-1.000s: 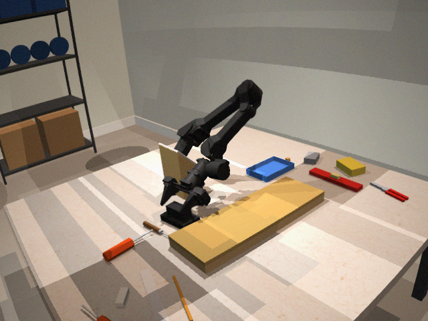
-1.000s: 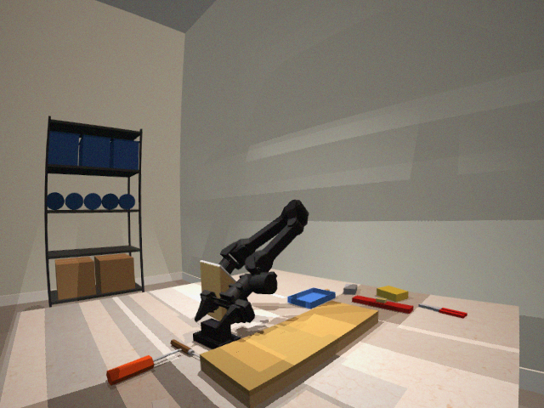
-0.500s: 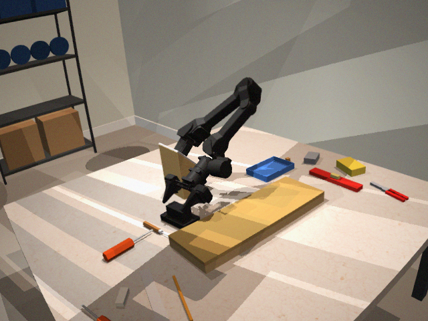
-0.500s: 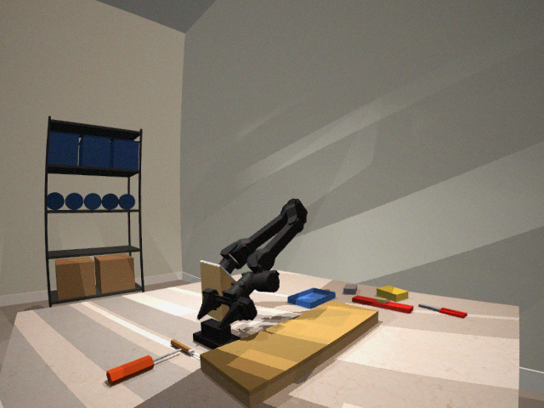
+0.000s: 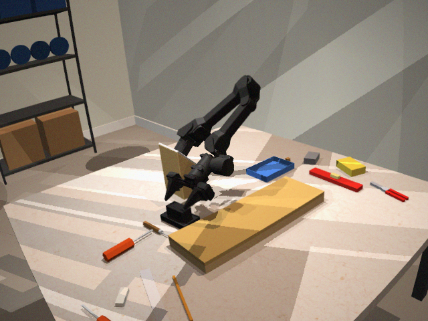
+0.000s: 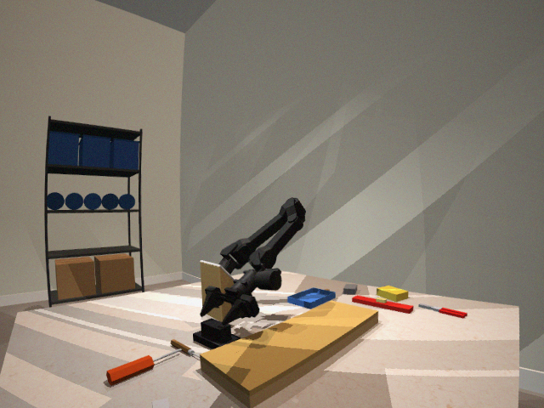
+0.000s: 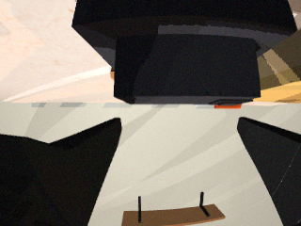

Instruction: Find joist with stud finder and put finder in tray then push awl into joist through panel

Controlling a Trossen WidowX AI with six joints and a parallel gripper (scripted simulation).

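Right now my gripper tip is 30 mm above the stud finder, 20 mm to the right of it and 10 mm short of it. Also, from my gripper tip: pencil: 330 mm ahead, 150 mm to the right, 70 mm below; ruler: 310 mm ahead, 210 mm to the right, 70 mm below; awl: 70 mm to the right, 60 mm below, 10 mm ahead.
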